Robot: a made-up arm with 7 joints.
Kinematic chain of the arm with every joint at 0, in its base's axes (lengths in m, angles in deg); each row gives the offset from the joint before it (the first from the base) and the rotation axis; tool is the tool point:
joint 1: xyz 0 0 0.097 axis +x
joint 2: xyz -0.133 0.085 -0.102 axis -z
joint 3: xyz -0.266 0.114 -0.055 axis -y
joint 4: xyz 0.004 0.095 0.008 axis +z
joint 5: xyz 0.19 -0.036 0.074 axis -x
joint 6: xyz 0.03 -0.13 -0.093 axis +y
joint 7: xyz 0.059 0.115 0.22 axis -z
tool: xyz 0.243 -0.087 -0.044
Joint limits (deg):
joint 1: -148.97..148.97
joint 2: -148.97..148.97
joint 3: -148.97..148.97
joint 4: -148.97..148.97
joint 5: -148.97..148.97
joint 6: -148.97..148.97
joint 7: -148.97..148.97
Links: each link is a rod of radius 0.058 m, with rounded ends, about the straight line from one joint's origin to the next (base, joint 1, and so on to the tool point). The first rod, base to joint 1, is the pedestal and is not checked.
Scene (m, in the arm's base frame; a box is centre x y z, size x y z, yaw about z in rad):
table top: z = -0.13
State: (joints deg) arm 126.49 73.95 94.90 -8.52 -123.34 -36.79 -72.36
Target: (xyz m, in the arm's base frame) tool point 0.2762 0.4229 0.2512
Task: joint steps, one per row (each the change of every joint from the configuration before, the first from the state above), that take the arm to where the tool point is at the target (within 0.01 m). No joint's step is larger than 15 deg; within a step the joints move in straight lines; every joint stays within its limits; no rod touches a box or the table.
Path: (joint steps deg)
1: -11.43 12.50 3.09 -3.31 1.36 -6.29 -3.21
2: -11.42 12.51 3.09 -3.31 1.35 -6.29 -3.21
3: -11.43 12.50 3.08 -3.32 1.36 -6.29 -3.21
4: -11.42 12.50 3.09 -3.31 1.35 -6.29 -3.22
5: -11.43 12.51 3.09 -3.31 1.36 -6.29 -3.21
6: -11.42 12.50 3.09 -3.31 1.35 -6.29 -3.21

